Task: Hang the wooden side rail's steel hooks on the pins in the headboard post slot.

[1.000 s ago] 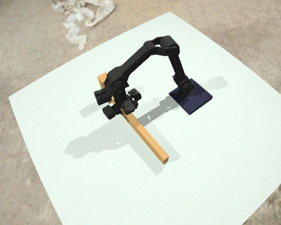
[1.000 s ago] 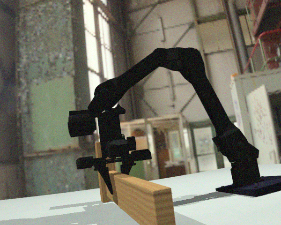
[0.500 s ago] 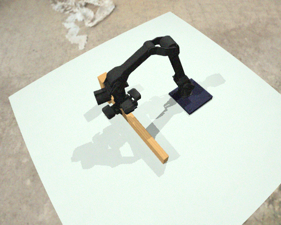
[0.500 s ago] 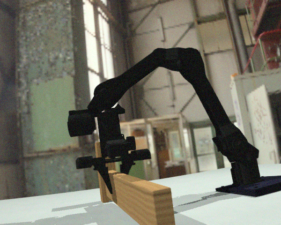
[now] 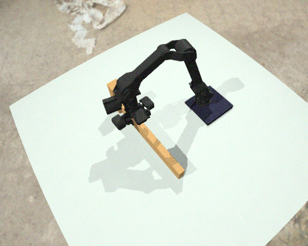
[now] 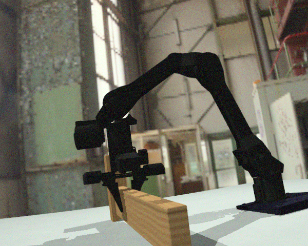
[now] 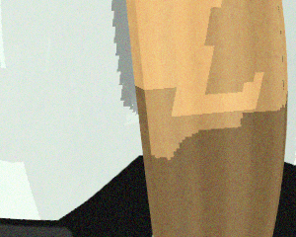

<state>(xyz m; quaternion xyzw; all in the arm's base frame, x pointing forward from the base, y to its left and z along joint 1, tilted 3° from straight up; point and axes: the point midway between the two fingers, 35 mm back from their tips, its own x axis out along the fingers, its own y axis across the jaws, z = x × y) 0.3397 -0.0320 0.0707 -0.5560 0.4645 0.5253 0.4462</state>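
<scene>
My gripper tip is 2 cm short of the wooden headboard post, 13 cm to the left of it and 4 cm below it.
</scene>
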